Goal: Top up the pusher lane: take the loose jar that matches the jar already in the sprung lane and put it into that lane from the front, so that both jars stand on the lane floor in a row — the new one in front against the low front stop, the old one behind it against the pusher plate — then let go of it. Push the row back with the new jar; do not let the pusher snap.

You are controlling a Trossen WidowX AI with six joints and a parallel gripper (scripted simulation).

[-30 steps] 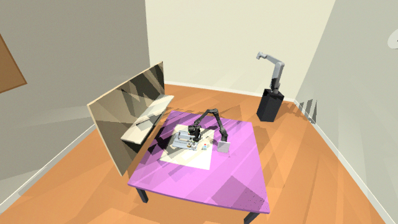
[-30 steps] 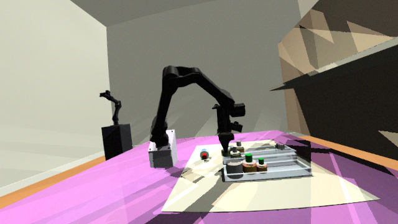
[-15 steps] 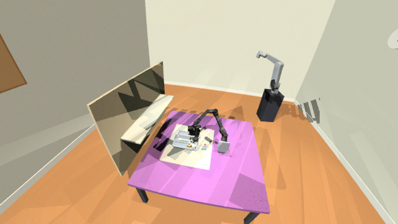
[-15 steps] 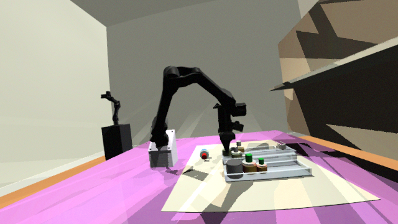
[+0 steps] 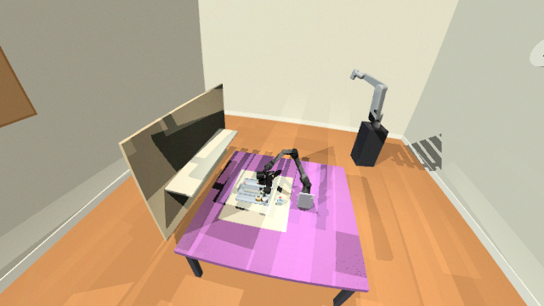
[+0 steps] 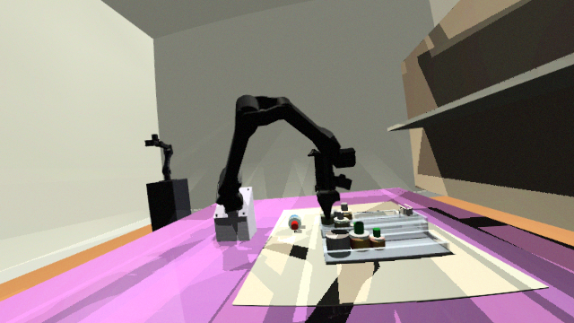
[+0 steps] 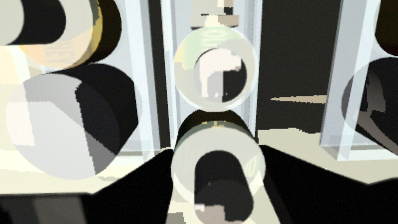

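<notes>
Now: gripper tip 7 cm short of the cream mat, 6 cm above it and 1 cm to the right of it. The rest, counted from my gripper tip: wall shelf: 51 cm ahead, 31 cm above, 5 cm to the right.
</notes>
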